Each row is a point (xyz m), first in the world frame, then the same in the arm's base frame.
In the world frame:
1: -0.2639 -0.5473 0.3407
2: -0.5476 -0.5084 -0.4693
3: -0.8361 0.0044 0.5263
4: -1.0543 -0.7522 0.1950
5: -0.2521 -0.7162 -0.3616
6: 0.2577 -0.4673 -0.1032
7: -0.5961 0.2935 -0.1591
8: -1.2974 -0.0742 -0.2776
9: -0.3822 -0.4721 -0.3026
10: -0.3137 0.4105 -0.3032
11: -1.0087 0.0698 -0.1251
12: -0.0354 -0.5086 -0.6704
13: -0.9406 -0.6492 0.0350
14: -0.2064 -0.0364 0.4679
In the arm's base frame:
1: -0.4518 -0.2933 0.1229
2: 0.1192 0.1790 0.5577
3: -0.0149 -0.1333 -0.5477
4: 0.3409 -0.5372 0.1156
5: -0.1873 0.0256 0.7147
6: -0.7658 0.1662 0.5300
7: 0.0160 0.5679 -0.2037
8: 0.7219 0.2067 -0.0931
9: -0.0987 0.1395 0.4714
10: -0.1936 0.8109 -0.0977
11: 0.3918 0.2847 -0.2039
12: -0.2763 0.4241 0.8513
13: 0.2936 -0.3338 0.1899
14: -0.5722 0.0193 -0.2874

